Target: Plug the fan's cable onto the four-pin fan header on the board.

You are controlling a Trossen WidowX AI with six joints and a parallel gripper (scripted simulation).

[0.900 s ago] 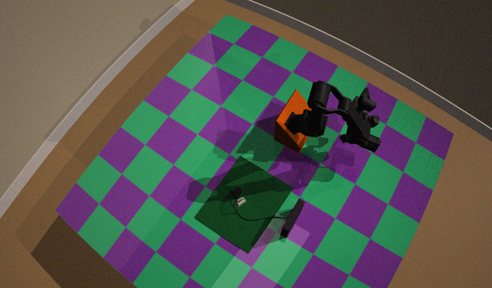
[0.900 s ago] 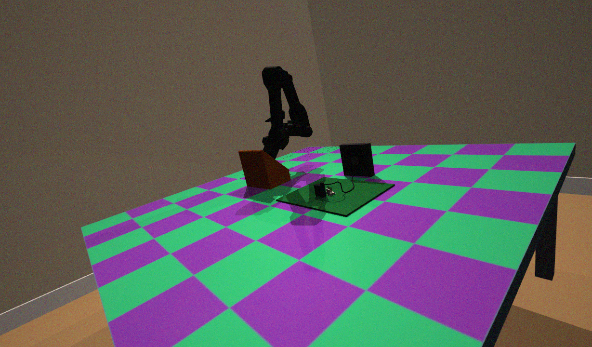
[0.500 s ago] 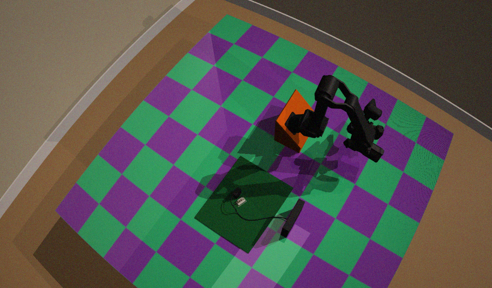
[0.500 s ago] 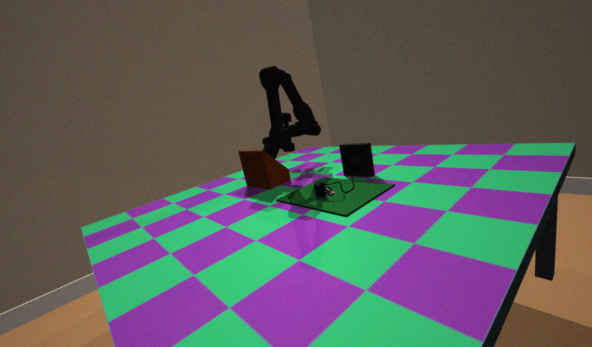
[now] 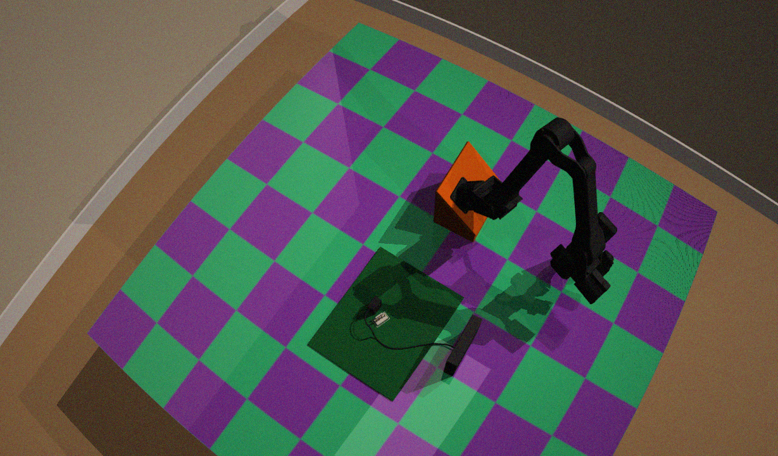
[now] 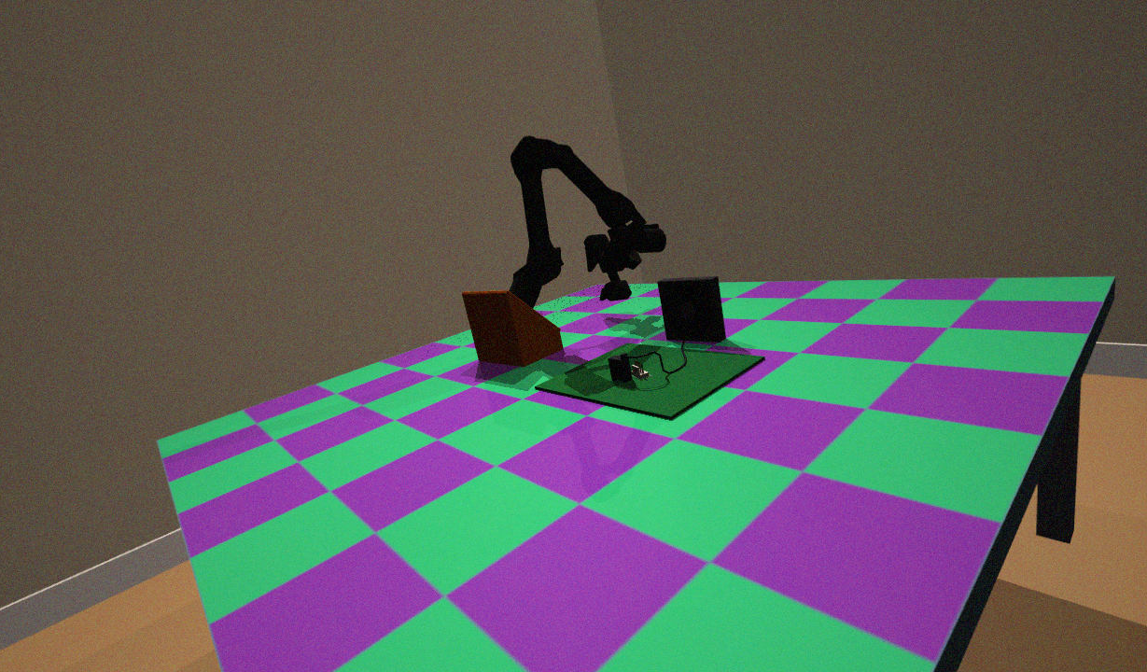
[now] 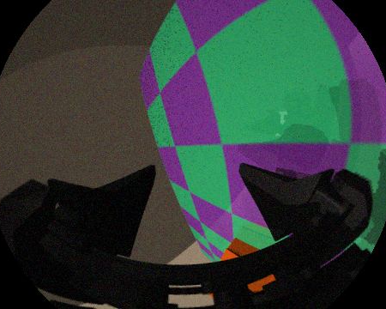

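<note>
Now: gripper tip 40 cm short of the black plug, 39 cm to the left of it and 5 cm above it. Round my gripper tip: white four-pin header (42 cm ahead, 36 cm to the right, 8 cm below); then black fan (40 cm ahead, 17 cm to the right, 2 cm below); then dark green board (41 cm ahead, 35 cm to the right, 9 cm below).
</note>
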